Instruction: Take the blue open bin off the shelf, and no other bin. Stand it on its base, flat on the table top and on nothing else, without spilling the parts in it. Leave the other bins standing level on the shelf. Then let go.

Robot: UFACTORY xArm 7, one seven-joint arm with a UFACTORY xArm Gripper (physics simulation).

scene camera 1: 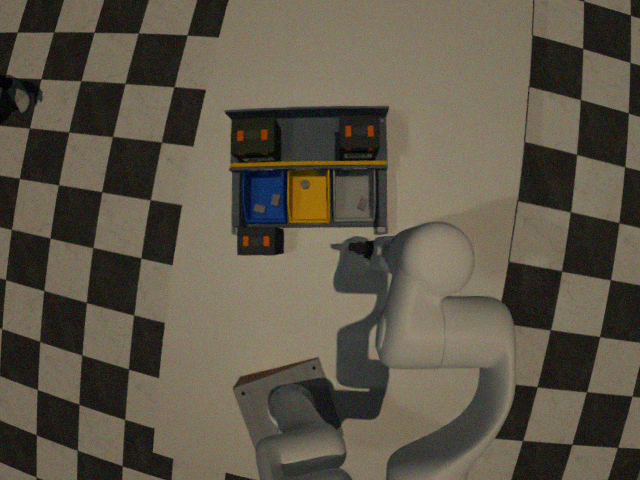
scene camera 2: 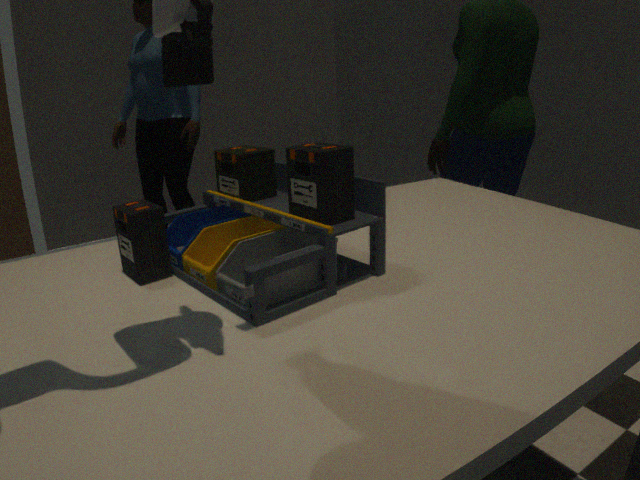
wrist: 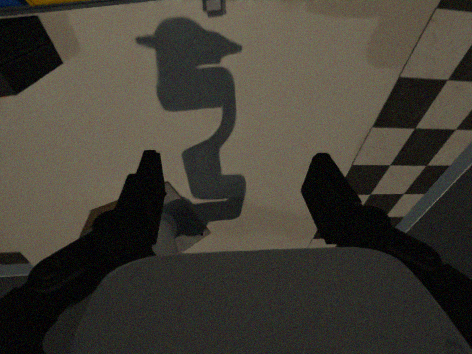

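Where they show: gripper, fingertip midpoint: (scene camera 2: 187, 85) (wrist: 237, 171); arm's base at its link origin: (scene camera 1: 291, 406).
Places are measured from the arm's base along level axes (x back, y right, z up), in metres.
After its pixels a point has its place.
Observation:
The blue open bin (scene camera 1: 264, 183) @[z -0.036, x -0.548, y -0.236 m] (scene camera 2: 193, 225) @[z 0.010, x -0.514, y -0.263 m] stands in the shelf's front row, at the left end in scene camera 1, with two small grey parts inside. The yellow bin (scene camera 1: 310, 206) @[z -0.036, x -0.522, y -0.100 m] (scene camera 2: 206, 248) @[z -0.002, x -0.513, y -0.146 m] is beside it with one round part, then the grey bin (scene camera 1: 351, 186) @[z -0.037, x -0.602, y -0.012 m] with a small part. All sit level on the shelf (scene camera 1: 310, 136) @[z 0.057, x -0.679, y -0.139 m] (scene camera 2: 378, 248) @[z 0.006, x -0.764, y 0.027 m]. A corner of the blue bin (wrist: 9, 2) @[z -0.003, x -0.464, y -0.160 m] shows in the wrist view. My gripper (scene camera 1: 360, 249) (scene camera 2: 187, 74) @[z 0.289, x -0.461, y 0.100 m] (wrist: 237, 171) @[z 0.289, x -0.461, y 0.100 m] is open and empty, high above the table in front of the shelf's grey-bin end.
A dark box (scene camera 1: 260, 241) @[z 0.086, x -0.405, y -0.177 m] (scene camera 2: 142, 248) @[z 0.021, x -0.399, y -0.140 m] (wrist: 25, 55) @[z 0.030, x -0.414, y -0.143 m] with orange clips stands on the table close in front of the blue bin. Two more dark boxes (scene camera 1: 255, 138) @[z 0.153, x -0.620, y -0.238 m] (scene camera 1: 359, 136) @[z 0.177, x -0.675, y -0.022 m] stand on the upper deck, behind a yellow rail (scene camera 1: 310, 164) @[z 0.066, x -0.611, y -0.118 m]. The robot's base plate (scene camera 1: 253, 413) @[z 0.032, x 0.036, y -0.089 m] is farther in front.

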